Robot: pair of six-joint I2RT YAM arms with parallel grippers.
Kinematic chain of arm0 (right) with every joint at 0, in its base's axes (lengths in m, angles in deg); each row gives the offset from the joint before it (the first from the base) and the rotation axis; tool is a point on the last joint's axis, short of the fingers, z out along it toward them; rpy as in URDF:
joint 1: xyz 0 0 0.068 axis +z
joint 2: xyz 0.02 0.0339 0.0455 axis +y
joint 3: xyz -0.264 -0.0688 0 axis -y
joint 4: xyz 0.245 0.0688 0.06 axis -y
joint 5: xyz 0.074 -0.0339 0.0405 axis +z
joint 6: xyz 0.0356 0 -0.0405 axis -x
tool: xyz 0 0 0 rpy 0 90 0
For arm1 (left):
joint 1: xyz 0 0 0.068 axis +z
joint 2: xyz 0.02 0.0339 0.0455 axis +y
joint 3: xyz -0.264 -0.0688 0 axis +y
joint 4: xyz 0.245 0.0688 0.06 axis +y
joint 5: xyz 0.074 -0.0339 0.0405 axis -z
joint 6: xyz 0.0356 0 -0.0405 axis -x
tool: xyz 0 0 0 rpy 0 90 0
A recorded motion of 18 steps. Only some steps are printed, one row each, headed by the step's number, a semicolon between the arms.
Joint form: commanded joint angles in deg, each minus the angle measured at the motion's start. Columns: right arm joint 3, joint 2, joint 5, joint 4, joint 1, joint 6; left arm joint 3, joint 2, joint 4, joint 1, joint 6, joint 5.
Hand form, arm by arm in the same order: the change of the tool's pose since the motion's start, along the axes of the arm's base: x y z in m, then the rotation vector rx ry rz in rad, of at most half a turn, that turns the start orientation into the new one. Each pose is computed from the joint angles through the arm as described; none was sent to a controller.
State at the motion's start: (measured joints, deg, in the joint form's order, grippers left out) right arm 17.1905 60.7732 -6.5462 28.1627 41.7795 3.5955; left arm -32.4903 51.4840 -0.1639 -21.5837 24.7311 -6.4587
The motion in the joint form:
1: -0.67 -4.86 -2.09 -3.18 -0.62 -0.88; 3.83 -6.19 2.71 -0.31 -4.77 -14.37
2: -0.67 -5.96 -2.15 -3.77 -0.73 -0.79; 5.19 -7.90 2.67 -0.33 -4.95 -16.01
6: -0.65 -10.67 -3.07 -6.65 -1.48 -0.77; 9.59 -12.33 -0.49 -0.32 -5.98 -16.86
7: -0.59 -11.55 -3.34 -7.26 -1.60 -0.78; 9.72 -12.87 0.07 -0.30 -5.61 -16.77
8: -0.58 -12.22 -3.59 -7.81 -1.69 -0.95; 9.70 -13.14 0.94 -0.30 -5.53 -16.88
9: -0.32 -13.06 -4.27 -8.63 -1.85 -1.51; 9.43 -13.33 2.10 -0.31 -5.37 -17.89
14: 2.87 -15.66 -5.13 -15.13 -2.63 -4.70; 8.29 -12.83 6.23 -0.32 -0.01 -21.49
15: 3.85 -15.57 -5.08 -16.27 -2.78 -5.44; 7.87 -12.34 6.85 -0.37 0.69 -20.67
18: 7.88 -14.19 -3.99 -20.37 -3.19 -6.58; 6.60 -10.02 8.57 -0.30 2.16 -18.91
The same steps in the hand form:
1: -0.0053 -0.0094 0.0065 0.0170 -0.0112 -0.0500; -0.0183 0.0155 -0.0085 0.1566 -0.0347 0.2052
2: -0.0064 -0.0110 0.0089 0.0216 -0.0188 -0.0525; -0.0231 0.0184 -0.0118 0.1652 -0.0433 0.2315
6: -0.0110 -0.0191 0.0184 0.0400 -0.0456 -0.0810; -0.0340 0.0233 -0.0212 0.1599 -0.0950 0.2453
7: -0.0119 -0.0206 0.0203 0.0432 -0.0506 -0.0878; -0.0354 0.0239 -0.0216 0.1545 -0.0919 0.2458
8: -0.0126 -0.0218 0.0214 0.0464 -0.0514 -0.0943; -0.0364 0.0243 -0.0224 0.1587 -0.0830 0.2471
9: -0.0131 -0.0234 0.0240 0.0557 -0.0519 -0.1108; -0.0372 0.0252 -0.0222 0.1671 -0.0732 0.2635
14: -0.0133 -0.0277 0.0391 0.0907 -0.0177 -0.1520; -0.0379 0.0276 -0.0234 0.1282 -0.0197 0.3476
15: -0.0123 -0.0274 0.0428 0.0986 -0.0080 -0.1570; -0.0370 0.0266 -0.0232 0.1185 -0.0069 0.3365
18: -0.0073 -0.0243 0.0560 0.1008 0.0240 -0.1515; -0.0324 0.0240 -0.0246 0.1095 0.0410 0.3154

